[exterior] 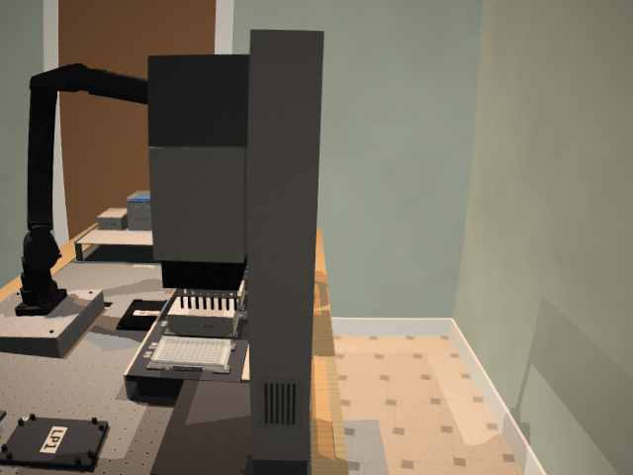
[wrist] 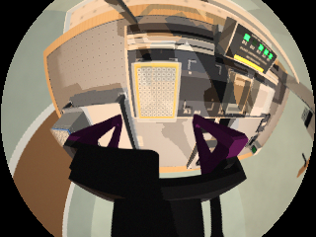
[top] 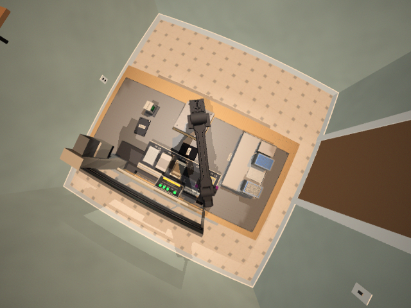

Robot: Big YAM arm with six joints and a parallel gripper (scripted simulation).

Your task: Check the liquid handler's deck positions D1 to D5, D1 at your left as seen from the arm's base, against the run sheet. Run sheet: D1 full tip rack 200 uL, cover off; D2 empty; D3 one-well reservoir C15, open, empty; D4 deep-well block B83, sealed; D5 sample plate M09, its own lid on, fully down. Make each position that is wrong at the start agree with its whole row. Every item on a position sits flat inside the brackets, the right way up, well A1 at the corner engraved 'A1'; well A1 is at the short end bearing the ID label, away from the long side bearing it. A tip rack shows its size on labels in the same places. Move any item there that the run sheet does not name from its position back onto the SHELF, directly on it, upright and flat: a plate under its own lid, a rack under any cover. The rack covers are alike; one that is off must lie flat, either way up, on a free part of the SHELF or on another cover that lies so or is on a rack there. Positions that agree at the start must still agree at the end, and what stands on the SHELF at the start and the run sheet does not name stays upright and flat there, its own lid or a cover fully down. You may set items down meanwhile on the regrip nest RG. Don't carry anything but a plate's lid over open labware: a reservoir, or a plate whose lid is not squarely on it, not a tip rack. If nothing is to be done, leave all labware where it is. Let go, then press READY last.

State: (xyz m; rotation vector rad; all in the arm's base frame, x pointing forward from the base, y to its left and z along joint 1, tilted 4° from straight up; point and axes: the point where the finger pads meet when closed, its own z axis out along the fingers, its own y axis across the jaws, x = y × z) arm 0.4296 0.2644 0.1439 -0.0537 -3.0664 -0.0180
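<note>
Now: the yellow-framed tip rack 110 mm below my hand and 10 mm behind it. Also, from my hand: shelf 260 mm behind, 250 mm to the left, 140 mm below; cream reservoir 250 mm to the right, 140 mm below, 10 mm behind; regrip nest 240 mm to the right, 200 mm below, 170 mm behind.
</note>
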